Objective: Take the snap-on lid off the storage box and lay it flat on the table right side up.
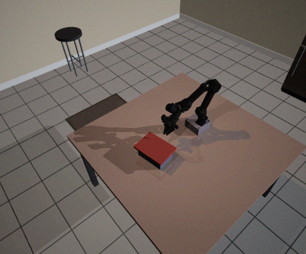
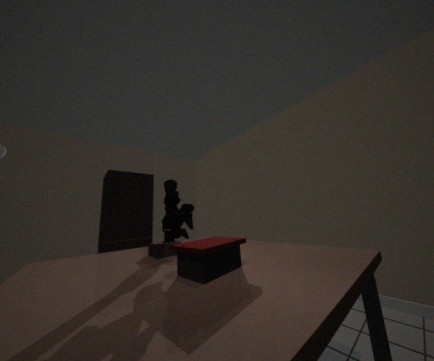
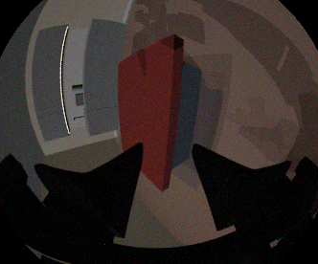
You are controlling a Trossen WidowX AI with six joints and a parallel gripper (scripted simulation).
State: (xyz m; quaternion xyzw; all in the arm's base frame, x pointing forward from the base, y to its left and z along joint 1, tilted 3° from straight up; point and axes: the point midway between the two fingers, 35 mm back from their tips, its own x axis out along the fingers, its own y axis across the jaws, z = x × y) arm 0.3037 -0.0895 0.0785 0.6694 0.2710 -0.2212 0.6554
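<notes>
The red lid lies 120 mm ahead of my gripper tip, 30 mm below it and 10 mm to the left of it. From my gripper tip the other things lie so: storage box (120 mm ahead, 80 mm below, 10 mm to the left).
</notes>
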